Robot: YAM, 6 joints.
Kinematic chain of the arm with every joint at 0, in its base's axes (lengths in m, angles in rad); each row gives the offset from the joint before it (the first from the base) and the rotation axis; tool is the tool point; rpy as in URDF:
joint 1: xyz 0 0 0.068 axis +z
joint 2: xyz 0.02 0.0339 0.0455 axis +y
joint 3: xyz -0.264 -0.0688 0 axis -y
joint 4: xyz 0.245 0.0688 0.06 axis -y
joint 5: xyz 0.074 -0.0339 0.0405 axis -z
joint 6: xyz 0.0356 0 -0.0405 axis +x
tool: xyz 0 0 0 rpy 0 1.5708 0
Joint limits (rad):
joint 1: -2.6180..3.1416
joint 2: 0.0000..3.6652
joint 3: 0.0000..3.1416
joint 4: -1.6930..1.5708
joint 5: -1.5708..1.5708
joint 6: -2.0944..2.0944
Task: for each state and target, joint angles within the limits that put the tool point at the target. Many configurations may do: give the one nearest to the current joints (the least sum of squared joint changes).
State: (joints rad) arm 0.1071 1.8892 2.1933 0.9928 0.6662 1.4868
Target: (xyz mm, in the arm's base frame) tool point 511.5 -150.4 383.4
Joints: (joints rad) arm -0.2459 2.3279 2.1407 0.8701 0.6427 1.4868
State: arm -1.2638 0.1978 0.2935 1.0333 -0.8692 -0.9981
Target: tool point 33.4 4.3 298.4
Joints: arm -1.0954 0.0000 0.1570 1.1578 -1.0961 -0.9981
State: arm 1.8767 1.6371 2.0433 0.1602 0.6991 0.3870
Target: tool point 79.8 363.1 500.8
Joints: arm 1.4202 1.6557 1.8212 0.0846 0.7559 0.3870
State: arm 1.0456 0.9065 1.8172 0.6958 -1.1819 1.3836
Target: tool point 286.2 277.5 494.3
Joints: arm 0.6927 1.8040 1.8420 0.5991 -1.0431 1.3836
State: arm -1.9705 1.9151 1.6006 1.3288 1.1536 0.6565
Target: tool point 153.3 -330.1 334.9
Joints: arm -1.0442 1.7547 1.1136 1.4132 1.2144 0.6565
